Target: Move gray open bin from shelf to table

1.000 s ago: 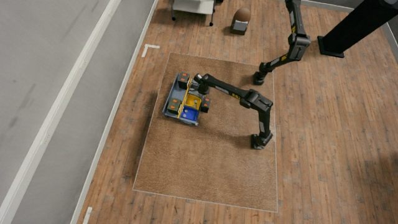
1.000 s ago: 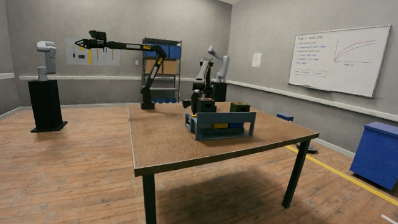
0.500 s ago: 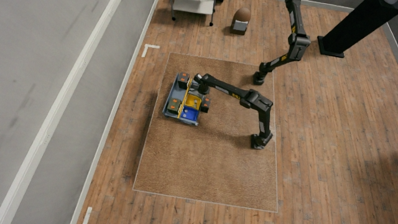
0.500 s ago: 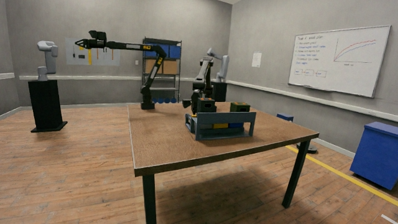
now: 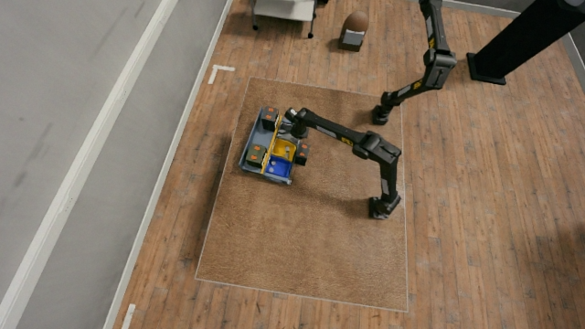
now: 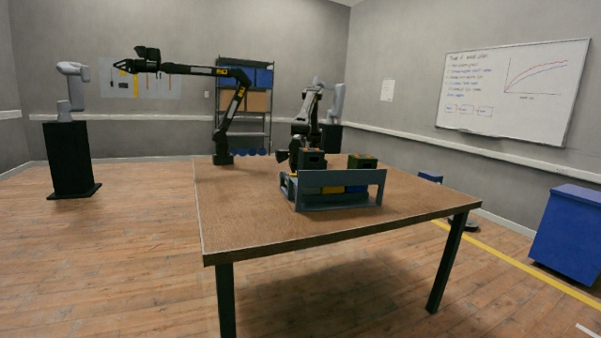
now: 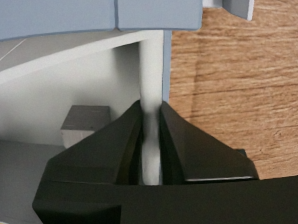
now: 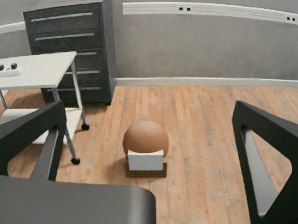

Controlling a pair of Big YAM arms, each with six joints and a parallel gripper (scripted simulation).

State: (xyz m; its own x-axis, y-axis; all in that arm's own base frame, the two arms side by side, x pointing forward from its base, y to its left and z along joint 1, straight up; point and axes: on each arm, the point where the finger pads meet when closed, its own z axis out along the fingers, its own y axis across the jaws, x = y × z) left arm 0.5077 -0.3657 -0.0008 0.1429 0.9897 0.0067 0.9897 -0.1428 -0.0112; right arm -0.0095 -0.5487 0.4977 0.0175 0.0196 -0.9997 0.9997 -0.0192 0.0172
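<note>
Now: the gray open bin 80 mm ahead of my left hand and 10 mm to the right of it. The rest, counted from my left hand: blue-gray shelf 130 mm ahead, 100 mm to the left, 30 mm above; yellow bin 100 mm to the left, 100 mm ahead; blue bin 210 mm to the left, 110 mm ahead.
</note>
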